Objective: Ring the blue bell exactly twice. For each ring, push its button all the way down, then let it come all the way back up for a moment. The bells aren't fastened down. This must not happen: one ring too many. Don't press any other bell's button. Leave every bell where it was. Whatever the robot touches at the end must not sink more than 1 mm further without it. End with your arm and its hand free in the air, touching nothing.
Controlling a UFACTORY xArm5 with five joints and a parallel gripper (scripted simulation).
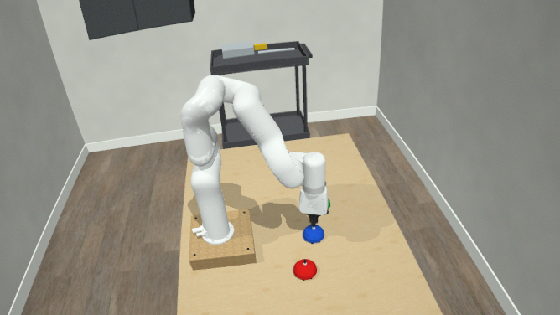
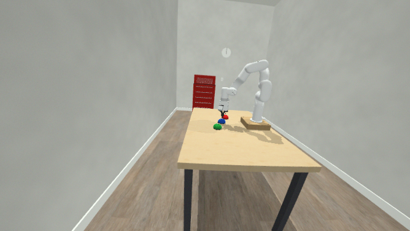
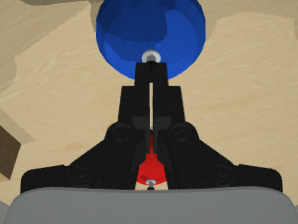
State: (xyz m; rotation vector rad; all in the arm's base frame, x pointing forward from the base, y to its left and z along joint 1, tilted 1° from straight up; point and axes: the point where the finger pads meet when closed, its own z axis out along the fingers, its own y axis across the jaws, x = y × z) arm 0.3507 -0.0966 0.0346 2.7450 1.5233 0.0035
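My gripper is now 50 mm above the blue bell. The rest, counted from my hand: green bell (150 mm to the left, 90 mm ahead, 50 mm below); then red bell (150 mm to the right, 90 mm behind, 50 mm below).
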